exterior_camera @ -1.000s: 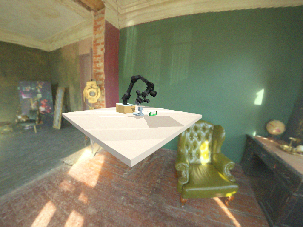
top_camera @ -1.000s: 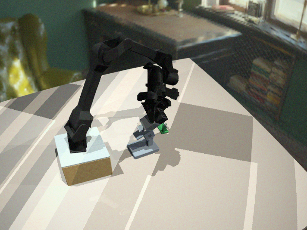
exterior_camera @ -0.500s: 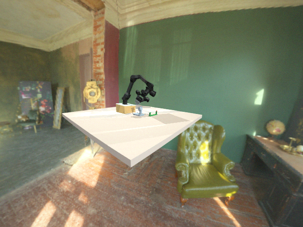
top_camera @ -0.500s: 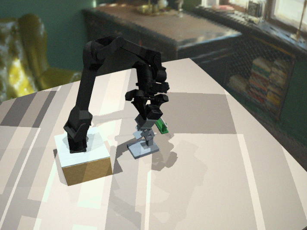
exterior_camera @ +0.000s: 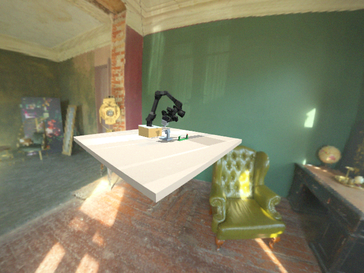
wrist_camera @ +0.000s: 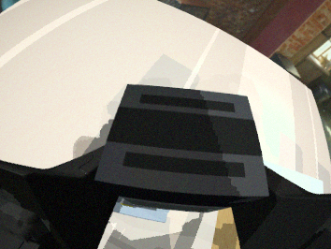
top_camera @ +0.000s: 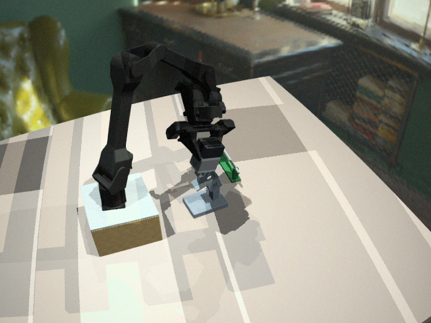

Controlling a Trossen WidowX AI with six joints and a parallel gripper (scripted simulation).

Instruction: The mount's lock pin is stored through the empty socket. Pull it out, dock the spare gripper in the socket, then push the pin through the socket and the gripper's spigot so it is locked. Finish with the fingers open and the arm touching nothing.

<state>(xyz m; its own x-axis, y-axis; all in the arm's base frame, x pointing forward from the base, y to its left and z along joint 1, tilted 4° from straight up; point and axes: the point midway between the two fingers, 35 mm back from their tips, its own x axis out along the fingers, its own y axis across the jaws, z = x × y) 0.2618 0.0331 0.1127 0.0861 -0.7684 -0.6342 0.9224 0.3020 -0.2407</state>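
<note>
Now: gripper tip 100 mm short of the green rack, 170 mm to the right of it and 160 mm above it. Also, from my gripper tip: spare gripper (10 mm behind, 20 mm to the left, 10 mm below); then grey mount (30 mm to the left, 130 mm below).
</note>
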